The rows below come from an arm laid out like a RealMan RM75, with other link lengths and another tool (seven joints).
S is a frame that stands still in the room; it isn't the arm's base.
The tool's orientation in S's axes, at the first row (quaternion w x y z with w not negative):
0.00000, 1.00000, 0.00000, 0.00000
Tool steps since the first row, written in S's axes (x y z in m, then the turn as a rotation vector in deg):
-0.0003, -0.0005, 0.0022, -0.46, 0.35, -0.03
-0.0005, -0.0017, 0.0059, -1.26, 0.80, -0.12
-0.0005, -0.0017, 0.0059, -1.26, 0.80, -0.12
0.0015, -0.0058, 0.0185, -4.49, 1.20, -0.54
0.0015, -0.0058, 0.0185, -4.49, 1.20, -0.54
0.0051, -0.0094, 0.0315, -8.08, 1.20, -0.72
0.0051, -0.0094, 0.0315, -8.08, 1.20, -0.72
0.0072, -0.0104, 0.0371, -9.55, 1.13, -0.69
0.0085, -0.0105, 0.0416, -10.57, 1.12, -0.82
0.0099, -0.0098, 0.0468, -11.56, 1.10, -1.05
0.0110, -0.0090, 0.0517, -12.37, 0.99, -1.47
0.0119, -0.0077, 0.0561, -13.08, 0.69, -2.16
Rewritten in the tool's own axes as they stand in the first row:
-0.0003, 0.0005, -0.0022, -0.46, -0.35, 0.03
-0.0005, 0.0017, -0.0059, -1.26, -0.80, 0.12
-0.0005, 0.0017, -0.0059, -1.26, -0.80, 0.12
0.0015, 0.0058, -0.0185, -4.49, -1.20, 0.54
0.0015, 0.0058, -0.0185, -4.49, -1.20, 0.54
0.0051, 0.0094, -0.0315, -8.08, -1.20, 0.72
0.0051, 0.0094, -0.0315, -8.08, -1.20, 0.72
0.0072, 0.0104, -0.0371, -9.55, -1.13, 0.69
0.0085, 0.0105, -0.0416, -10.57, -1.12, 0.82
0.0099, 0.0098, -0.0468, -11.56, -1.10, 1.05
0.0110, 0.0090, -0.0517, -12.37, -0.99, 1.47
0.0119, 0.0077, -0.0561, -13.08, -0.69, 2.16

